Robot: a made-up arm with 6 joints.
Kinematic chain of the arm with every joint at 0, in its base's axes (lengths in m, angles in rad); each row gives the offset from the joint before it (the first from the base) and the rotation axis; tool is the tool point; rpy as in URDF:
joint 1: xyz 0 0 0.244 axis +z
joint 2: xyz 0 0 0 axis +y
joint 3: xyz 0.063 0 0.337 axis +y
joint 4: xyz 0.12 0 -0.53 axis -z
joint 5: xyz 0 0 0 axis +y
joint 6: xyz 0.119 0 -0.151 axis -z
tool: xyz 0 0 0 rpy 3.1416 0 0
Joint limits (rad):
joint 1: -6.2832..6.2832
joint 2: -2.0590..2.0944
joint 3: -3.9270..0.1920
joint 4: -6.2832..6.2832
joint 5: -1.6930..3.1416
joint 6: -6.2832..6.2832
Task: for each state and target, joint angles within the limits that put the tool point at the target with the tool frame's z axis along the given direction. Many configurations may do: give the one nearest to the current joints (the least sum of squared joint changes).
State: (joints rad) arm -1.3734 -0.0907 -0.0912 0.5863 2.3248 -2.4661
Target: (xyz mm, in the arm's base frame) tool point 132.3 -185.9 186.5 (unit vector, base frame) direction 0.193 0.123 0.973
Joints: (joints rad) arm -1.6219 -0.0156 -0.0736 1.3315 2.9484 -2.4661
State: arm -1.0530 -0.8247 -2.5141 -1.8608 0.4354 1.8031
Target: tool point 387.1 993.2 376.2 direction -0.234 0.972 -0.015
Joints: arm -1.9413 -1.5767 -2.8742 -1.9494 0.6606 1.8031
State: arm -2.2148 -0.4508 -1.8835 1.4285 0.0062 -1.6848
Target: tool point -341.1 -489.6 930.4 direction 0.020 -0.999 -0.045
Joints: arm -2.2018 -0.3206 -1.5892 1.1019 0.7459 -1.6848
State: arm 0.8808 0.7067 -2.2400 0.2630 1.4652 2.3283
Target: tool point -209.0 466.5 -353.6 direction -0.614 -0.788 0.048
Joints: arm 1.7359 1.3899 -1.6288 0.8500 1.7790 2.3283
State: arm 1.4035 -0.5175 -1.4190 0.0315 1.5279 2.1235
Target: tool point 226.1 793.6 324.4 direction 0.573 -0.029 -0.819
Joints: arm 1.3616 0.2972 -1.4747 -0.6655 1.1619 2.1235
